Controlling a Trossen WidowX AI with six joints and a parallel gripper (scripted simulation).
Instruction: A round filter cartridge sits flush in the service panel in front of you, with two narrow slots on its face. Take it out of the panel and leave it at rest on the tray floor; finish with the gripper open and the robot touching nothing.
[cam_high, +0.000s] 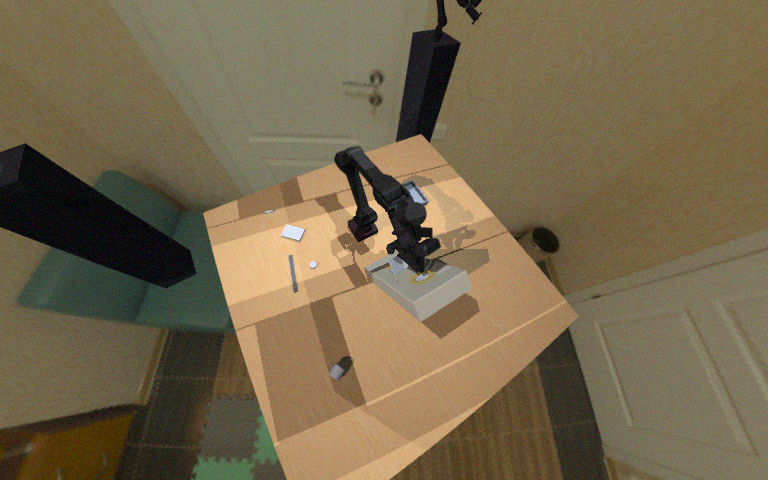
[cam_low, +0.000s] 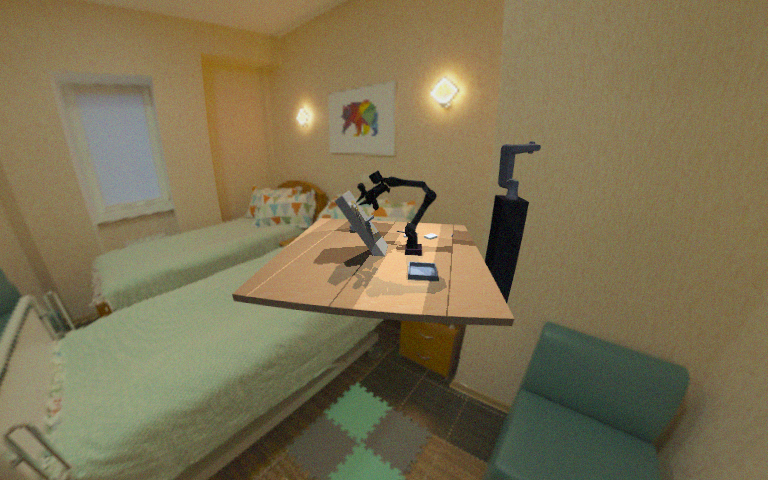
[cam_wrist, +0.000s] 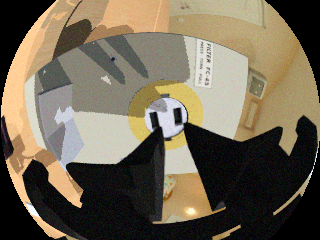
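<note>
The round filter cartridge is 30 mm ahead of my gripper tip and 20 mm below it. Round my gripper tip: white card 500 mm behind, 280 mm to the right, 300 mm below; dark blue tray 400 mm behind, 300 mm to the left, 290 mm below.
</note>
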